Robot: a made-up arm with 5 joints.
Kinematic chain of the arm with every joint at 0, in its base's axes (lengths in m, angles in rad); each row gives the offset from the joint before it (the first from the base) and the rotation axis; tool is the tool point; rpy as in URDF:
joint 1: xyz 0 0 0.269 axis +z
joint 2: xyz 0 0 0 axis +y
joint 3: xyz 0.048 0 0.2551 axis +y
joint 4: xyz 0.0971 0 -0.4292 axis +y
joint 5: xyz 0.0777 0 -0.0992 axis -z
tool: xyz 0 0 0 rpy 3.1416 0 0
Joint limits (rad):
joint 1: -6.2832..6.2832
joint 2: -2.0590..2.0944
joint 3: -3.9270..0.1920
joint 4: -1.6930..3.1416
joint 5: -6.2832..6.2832
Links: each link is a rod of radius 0.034 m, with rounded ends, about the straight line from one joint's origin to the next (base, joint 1, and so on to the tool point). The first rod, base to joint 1, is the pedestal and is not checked.
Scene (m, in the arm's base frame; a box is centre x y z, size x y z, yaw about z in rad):
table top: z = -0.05
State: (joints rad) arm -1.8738 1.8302 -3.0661 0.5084 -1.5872
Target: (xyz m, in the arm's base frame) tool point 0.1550 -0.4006 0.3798
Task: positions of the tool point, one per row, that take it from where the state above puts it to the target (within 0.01 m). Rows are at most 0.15 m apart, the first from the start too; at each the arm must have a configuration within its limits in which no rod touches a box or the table.
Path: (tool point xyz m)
1: -0.1661 -0.7909 0.1261
2: -0.0880 -0.7904 0.1733
3: -0.0113 -0.7574 0.2232
4: 0.0565 -0.6950 0.2722
5: 0.1090 -0.6092 0.3165
6: 0.1423 -0.5080 0.3533
7: 0.1550 -0.4006 0.3798

